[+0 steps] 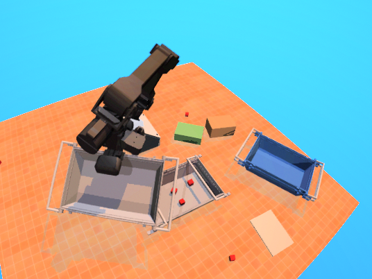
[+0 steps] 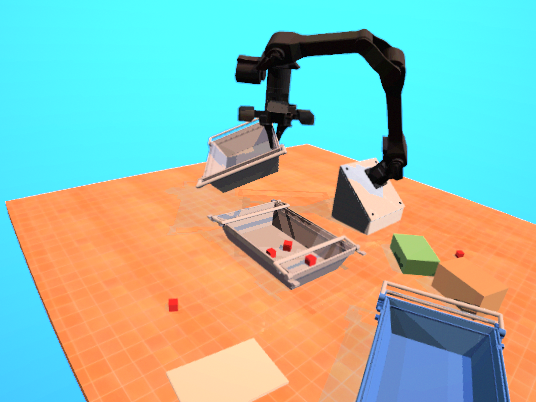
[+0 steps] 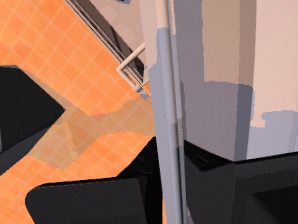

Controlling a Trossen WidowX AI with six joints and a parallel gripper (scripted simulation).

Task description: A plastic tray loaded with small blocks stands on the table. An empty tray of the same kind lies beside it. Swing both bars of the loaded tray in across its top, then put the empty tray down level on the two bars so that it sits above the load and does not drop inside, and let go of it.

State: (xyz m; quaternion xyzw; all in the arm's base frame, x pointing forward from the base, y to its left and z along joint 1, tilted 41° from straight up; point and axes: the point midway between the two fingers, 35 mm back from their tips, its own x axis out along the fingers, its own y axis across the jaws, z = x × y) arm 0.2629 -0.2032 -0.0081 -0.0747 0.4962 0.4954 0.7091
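Now: gripper tip 7 cm short of the grey tray and 5 cm to the left of it. Also, from my gripper tip: brown box: 9 cm behind, 52 cm to the left, 17 cm below; red cube: 39 cm ahead, 17 cm to the left, 19 cm below; green box: 13 cm behind, 37 cm to the left, 18 cm below.
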